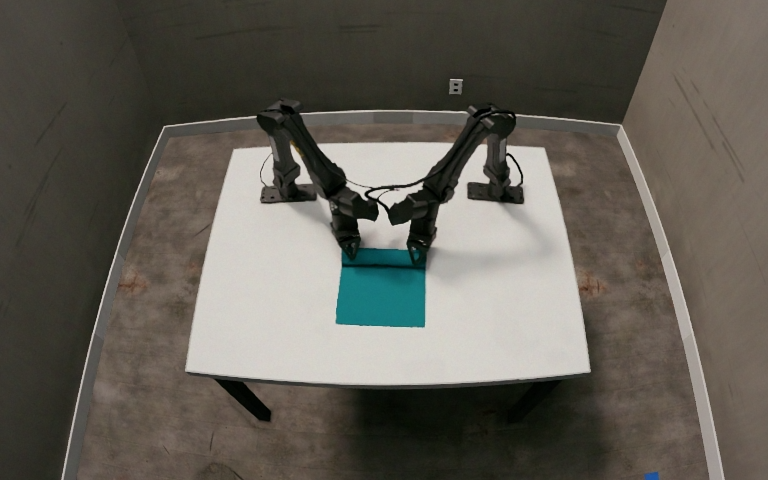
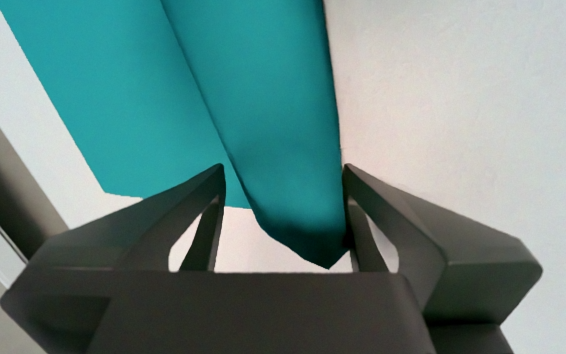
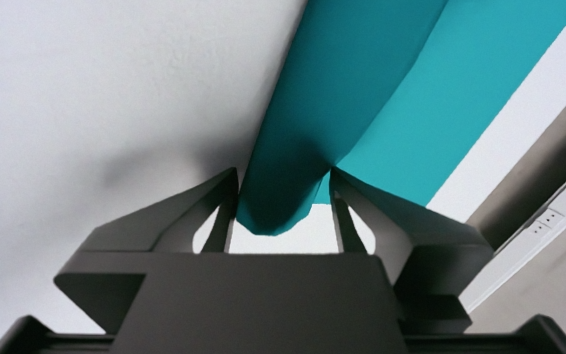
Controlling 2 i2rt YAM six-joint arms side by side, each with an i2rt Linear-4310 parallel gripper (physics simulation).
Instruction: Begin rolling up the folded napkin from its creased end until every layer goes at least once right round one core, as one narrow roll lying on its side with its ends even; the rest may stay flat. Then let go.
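The teal napkin [image 1: 380,300] [image 2: 125,125] [image 3: 445,110] lies on the table with its broad part flat. Its folded band [image 1: 382,258] [image 2: 275,90] [image 3: 345,70] runs along the edge nearest the arm bases, with a dark line along its inner side. My left gripper [image 1: 417,261] [image 2: 283,176] is partly open over the band's right end; a pointed, bent end shows between its fingers, touching or nearly touching one. My right gripper [image 1: 351,256] [image 3: 283,176] is partly open over the band's left end, with a rounded end between its fingers. The layers inside the band are hidden.
The white table [image 1: 498,316] carries both arm bases [image 1: 287,193] [image 1: 495,193] at its back. The two forearms slope inward and their wrists stand close together behind the napkin. Black cables [image 1: 396,186] hang between them. Dark walls surround the table.
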